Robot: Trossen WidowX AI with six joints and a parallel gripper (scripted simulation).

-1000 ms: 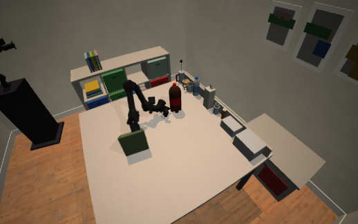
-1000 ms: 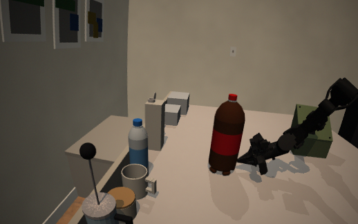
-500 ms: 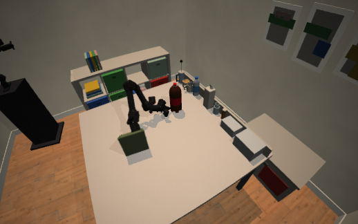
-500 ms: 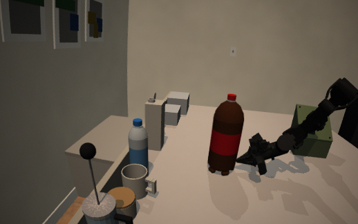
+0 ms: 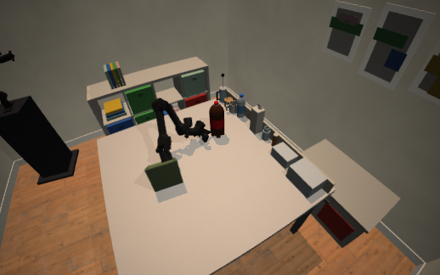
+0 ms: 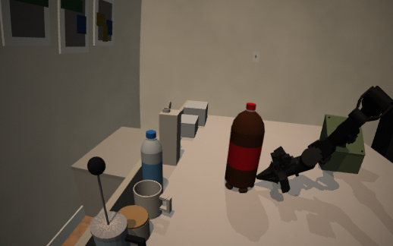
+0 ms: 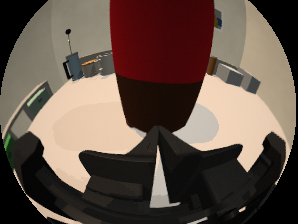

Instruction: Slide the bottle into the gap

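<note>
My gripper is now 10 cm below the dark cola bottle, 9 cm short of it and 1 cm to the right of it. Round my hand: water bottle 35 cm ahead, 16 cm to the left, 5 cm above; lidded jar 34 cm to the left, 31 cm ahead, 2 cm below.
</note>
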